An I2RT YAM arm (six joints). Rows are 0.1 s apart.
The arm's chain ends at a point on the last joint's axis. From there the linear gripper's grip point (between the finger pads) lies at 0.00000 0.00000 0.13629 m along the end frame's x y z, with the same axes.
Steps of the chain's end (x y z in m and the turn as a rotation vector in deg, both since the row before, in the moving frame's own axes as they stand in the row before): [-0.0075 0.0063 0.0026 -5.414 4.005 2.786]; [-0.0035 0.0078 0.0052 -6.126 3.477 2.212]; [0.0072 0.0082 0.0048 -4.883 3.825 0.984]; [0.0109 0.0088 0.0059 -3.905 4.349 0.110]
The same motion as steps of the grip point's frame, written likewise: [0.0017 0.0194 0.0017 -5.414 4.005 2.786]; [0.0045 0.0225 0.0042 -6.126 3.477 2.212]; [0.0162 0.0199 0.0040 -4.883 3.825 0.984]; [0.0212 0.0181 0.0052 -3.905 4.349 0.110]
